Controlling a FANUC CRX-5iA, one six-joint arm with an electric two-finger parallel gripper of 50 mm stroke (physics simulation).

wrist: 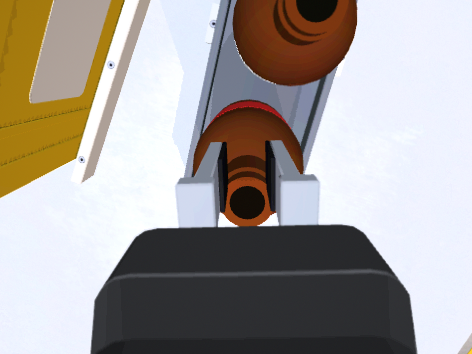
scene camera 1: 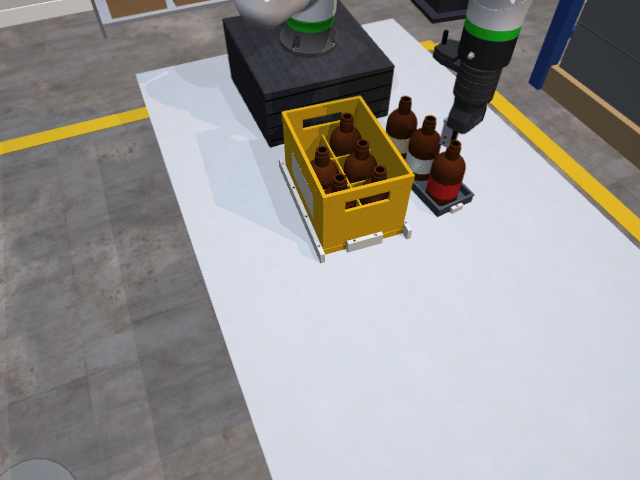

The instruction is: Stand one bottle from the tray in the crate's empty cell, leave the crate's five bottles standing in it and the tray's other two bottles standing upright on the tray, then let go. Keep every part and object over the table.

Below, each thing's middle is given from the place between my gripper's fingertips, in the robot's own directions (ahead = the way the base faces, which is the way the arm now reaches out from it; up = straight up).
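Distances counted from my hand: red-labelled bottle [scene camera 1: 448,168] 1 cm ahead, 1 cm to the left, 7 cm below; cream-labelled bottle [scene camera 1: 402,122] 16 cm behind, 3 cm to the right, 7 cm below.
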